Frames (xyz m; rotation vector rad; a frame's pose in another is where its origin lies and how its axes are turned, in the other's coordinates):
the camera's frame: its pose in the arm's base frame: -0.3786 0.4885 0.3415 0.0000 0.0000 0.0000
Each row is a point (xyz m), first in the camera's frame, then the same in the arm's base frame.
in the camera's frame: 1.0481 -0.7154 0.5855
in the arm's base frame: 0.6695 -0.2269 0.9270
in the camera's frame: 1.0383 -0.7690 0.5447
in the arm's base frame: 0.6597 -0.2805 0.8862
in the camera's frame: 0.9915 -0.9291 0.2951
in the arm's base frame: 0.6129 -0.4406 0.6366
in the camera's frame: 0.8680 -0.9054 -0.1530
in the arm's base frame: 0.4894 -0.4169 0.1885
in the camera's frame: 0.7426 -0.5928 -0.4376
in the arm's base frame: 0.3640 -0.1043 -0.0961
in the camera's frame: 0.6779 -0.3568 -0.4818
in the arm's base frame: 0.2993 0.1317 -0.1403
